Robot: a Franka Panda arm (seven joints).
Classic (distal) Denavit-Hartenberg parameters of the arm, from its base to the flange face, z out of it. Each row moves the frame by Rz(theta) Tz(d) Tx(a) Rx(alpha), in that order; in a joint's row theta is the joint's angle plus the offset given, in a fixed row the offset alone. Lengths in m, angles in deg.
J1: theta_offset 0  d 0.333  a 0  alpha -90
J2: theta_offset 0  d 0  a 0  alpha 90
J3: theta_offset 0  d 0.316  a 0.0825  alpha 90
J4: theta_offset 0  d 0  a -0.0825  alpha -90
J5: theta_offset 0  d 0.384  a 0  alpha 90
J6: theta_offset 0  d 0  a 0.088  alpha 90
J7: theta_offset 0  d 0.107  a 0  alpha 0
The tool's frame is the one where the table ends.
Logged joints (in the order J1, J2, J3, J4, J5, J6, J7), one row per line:
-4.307, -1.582, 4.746, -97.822, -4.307, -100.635, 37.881
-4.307, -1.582, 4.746, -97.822, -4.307, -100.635, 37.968
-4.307, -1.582, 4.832, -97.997, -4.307, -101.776, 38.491
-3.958, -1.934, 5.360, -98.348, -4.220, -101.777, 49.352
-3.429, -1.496, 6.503, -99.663, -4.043, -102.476, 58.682
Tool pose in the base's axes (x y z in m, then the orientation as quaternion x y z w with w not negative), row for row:
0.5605, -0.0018, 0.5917, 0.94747, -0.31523, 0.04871, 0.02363
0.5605, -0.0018, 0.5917, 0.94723, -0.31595, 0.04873, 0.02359
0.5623, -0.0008, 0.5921, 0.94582, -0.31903, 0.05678, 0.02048
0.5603, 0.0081, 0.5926, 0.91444, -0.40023, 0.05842, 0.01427
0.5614, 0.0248, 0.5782, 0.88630, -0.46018, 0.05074, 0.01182
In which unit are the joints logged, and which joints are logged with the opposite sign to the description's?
The joints are logged in degrees. Opposite sign: J6.
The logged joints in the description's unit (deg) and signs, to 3 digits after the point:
-4.307, -1.582, 4.746, -97.822, -4.307, 100.635, 37.881
-4.307, -1.582, 4.746, -97.822, -4.307, 100.635, 37.968
-4.307, -1.582, 4.832, -97.997, -4.307, 101.776, 38.491
-3.958, -1.934, 5.360, -98.348, -4.220, 101.777, 49.352
-3.429, -1.496, 6.503, -99.663, -4.043, 102.476, 58.682

